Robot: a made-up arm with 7 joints. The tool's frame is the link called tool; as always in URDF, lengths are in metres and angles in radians.
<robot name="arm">
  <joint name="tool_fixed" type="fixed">
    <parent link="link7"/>
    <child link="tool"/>
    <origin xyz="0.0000 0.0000 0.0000" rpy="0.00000 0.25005 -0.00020"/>
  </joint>
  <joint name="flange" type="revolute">
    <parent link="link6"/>
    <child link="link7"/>
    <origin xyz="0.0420 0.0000 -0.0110"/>
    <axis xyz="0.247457 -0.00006 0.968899"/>
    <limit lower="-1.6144" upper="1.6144"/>
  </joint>
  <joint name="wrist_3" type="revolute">
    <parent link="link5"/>
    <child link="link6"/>
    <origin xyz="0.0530 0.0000 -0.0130"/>
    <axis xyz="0.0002 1 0.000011"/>
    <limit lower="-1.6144" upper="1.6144"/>
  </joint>
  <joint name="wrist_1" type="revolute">
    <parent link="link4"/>
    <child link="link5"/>
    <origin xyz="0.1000 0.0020 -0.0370"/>
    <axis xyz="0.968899 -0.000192 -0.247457"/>
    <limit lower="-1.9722" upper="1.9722"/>
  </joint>
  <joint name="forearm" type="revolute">
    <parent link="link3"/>
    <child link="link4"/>
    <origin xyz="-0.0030 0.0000 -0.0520"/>
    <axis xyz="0.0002 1 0.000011"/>
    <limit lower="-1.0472" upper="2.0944"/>
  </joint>
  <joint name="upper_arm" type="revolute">
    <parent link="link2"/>
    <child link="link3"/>
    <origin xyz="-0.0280 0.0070 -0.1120"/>
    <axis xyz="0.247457 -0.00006 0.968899"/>
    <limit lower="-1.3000" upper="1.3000"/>
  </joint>
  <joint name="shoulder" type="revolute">
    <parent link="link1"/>
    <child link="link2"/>
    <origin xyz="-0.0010 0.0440 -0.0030"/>
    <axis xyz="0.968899 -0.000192 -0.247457"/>
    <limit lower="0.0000" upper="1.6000"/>
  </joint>
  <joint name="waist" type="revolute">
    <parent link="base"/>
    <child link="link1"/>
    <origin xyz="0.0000 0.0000 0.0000"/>
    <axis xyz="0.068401 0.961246 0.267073"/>
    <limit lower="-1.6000" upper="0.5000"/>
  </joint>
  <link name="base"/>
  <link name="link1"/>
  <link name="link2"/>
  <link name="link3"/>
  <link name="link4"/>
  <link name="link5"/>
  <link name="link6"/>
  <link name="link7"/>
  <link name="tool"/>
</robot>
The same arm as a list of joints. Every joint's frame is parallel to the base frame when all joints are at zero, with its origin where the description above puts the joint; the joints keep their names.
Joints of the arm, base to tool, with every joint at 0 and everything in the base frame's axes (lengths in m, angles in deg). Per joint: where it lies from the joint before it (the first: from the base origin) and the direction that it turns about. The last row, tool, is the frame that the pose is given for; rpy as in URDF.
waist: axis 0.068403 0.961235 0.26711 origin 0.0000 0.0000 0.0000
shoulder: axis 0.968889 -0.0002 -0.247497 origin -0.0010 0.0440 -0.0030
upper_arm: axis 0.247497 -0.0001 0.968889 origin -0.0280 0.0070 -0.1120
forearm: axis 0.0002 1 0 origin -0.0030 0.0000 -0.0520
wrist_1: axis 0.968889 -0.0002 -0.247497 origin 0.1000 0.0020 -0.0370
wrist_3: axis 0.0002 1 0 origin 0.0530 0.0000 -0.0130
flange: axis 0.247497 -0.0001 0.968889 origin 0.0420 0.0000 -0.0110
tool: origin 0.0000 0.0000 0.0000 rpy 0.00 14.33 -0.01
Joint limits (deg, base to tool): -91.67..28.65 0.00..91.67 -74.48..74.48 -60.00..120.00 -113.00..113.00 -92.50..92.50 -92.50..92.50

